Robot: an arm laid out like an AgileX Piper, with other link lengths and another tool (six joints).
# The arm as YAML. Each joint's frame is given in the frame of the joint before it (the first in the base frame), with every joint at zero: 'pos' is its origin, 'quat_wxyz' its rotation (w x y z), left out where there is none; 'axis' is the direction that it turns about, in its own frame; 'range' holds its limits. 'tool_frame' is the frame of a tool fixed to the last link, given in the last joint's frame.
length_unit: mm
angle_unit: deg
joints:
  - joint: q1
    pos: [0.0, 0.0, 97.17]
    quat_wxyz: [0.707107, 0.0, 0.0, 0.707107]
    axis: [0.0, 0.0, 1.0]
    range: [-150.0, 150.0]
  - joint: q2
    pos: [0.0, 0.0, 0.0]
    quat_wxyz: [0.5, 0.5, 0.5, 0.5]
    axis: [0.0, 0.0, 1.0]
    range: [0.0, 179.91]
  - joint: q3
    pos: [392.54, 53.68, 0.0]
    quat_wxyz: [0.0, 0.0, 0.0, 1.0]
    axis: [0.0, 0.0, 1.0]
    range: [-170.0, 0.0]
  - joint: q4
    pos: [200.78, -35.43, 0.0]
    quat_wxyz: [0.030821, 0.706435, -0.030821, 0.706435]
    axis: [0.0, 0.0, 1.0]
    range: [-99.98, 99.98]
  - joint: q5
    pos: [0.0, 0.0, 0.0]
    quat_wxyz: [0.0, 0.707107, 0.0, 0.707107]
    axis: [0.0, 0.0, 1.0]
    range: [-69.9, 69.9]
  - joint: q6
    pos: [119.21, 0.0, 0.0]
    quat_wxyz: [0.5, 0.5, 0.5, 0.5]
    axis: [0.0, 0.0, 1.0]
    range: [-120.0, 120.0]
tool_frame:
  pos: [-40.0, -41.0, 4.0]
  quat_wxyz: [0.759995, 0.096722, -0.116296, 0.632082]
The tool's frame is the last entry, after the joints.
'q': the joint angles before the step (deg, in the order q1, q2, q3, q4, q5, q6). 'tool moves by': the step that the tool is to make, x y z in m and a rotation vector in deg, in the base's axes. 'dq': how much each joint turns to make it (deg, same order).
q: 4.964 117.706 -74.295 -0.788 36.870 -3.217
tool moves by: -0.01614 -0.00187 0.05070 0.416 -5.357 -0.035
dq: -0.050 -6.416 0.001 -0.047 1.043 -0.001
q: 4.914 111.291 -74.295 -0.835 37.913 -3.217
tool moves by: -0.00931 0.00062 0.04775 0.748 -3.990 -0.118
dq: 0.144 -4.498 -4.025 0.475 4.483 0.000
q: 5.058 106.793 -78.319 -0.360 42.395 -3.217
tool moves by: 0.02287 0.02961 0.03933 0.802 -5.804 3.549
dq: 3.253 1.042 -10.564 0.361 3.664 -0.478
